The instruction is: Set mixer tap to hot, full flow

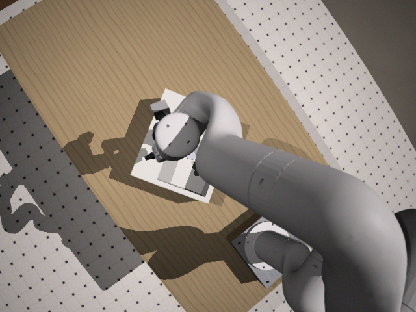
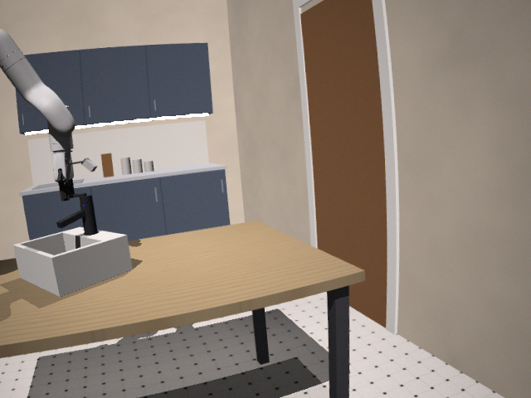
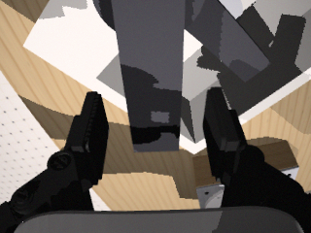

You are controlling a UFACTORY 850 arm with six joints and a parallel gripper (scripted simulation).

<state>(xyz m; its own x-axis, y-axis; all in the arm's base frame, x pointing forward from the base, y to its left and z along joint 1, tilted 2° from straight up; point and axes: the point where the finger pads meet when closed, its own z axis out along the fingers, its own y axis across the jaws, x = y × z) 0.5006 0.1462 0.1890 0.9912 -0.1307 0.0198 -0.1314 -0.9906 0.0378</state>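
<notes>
Now: hand 20 mm short of the black lever and 10 mm above it. Round my hand: white sink basin 30 mm behind, 80 mm to the right, 240 mm below.
</notes>
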